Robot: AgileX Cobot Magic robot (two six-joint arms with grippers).
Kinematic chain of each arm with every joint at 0, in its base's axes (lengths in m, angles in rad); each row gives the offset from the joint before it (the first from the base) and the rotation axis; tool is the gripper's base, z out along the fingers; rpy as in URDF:
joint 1: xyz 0 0 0.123 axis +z
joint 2: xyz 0 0 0 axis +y
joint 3: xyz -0.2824 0 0.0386 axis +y
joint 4: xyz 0.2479 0 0.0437 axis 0.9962 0 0.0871
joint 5: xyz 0 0 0 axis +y
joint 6: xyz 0.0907 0 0.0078 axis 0.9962 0 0.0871
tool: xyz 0 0 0 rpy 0 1.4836 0
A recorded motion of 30 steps. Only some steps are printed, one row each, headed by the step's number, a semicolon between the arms.
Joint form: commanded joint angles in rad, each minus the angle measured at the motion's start. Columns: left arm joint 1, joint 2, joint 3, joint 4, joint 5, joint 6; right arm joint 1, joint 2, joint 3, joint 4, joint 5, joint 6.
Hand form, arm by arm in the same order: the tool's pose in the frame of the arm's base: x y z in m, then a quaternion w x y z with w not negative. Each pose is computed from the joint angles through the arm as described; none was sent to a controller.
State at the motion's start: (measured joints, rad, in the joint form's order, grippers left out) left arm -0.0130 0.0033 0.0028 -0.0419 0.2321 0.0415; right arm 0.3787 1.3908 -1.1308 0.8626 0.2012 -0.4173
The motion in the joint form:
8: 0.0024 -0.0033 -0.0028 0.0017 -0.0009 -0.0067; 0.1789 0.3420 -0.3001 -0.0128 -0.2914 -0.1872
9: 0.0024 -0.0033 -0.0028 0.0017 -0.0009 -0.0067; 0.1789 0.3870 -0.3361 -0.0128 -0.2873 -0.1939
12: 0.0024 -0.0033 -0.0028 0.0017 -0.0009 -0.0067; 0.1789 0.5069 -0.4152 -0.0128 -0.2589 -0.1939
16: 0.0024 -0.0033 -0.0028 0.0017 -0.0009 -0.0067; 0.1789 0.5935 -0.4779 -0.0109 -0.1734 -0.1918
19: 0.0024 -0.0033 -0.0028 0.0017 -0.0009 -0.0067; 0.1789 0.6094 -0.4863 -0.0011 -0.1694 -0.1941
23: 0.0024 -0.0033 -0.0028 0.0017 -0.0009 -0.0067; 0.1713 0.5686 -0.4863 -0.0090 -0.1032 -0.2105
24: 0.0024 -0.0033 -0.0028 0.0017 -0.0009 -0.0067; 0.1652 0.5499 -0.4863 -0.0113 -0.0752 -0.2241
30: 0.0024 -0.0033 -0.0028 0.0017 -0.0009 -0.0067; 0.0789 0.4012 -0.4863 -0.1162 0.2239 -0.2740
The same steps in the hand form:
8: 0.0556 -0.0014 0.1921 0.65442 0.00538 0.75606 -0.00837; 0.3622 0.2187 0.3494 0.60846 -0.09711 0.75340 0.22964
9: 0.0556 -0.0014 0.1921 0.65442 0.00538 0.75606 -0.00837; 0.3720 0.2252 0.3420 0.60471 -0.10130 0.75668 0.22691
12: 0.0556 -0.0014 0.1921 0.65442 0.00538 0.75606 -0.00837; 0.3954 0.2421 0.3132 0.58054 -0.11125 0.77444 0.22548
16: 0.0556 -0.0014 0.1921 0.65442 0.00538 0.75606 -0.00837; 0.4081 0.2569 0.2882 0.54084 -0.13272 0.79581 0.23783
19: 0.0556 -0.0014 0.1921 0.65442 0.00538 0.75606 -0.00837; 0.4107 0.2588 0.2831 0.53574 -0.13110 0.79903 0.23949
23: 0.0556 -0.0014 0.1921 0.65442 0.00538 0.75606 -0.00837; 0.4031 0.2552 0.2991 0.53068 -0.15301 0.79578 0.24839
24: 0.0556 -0.0014 0.1921 0.65442 0.00538 0.75606 -0.00837; 0.4003 0.2522 0.3064 0.53022 -0.16348 0.79354 0.24988
30: 0.0556 -0.0014 0.1921 0.65442 0.00538 0.75606 -0.00837; 0.3758 0.2136 0.3551 0.50140 -0.25979 0.78943 0.24062

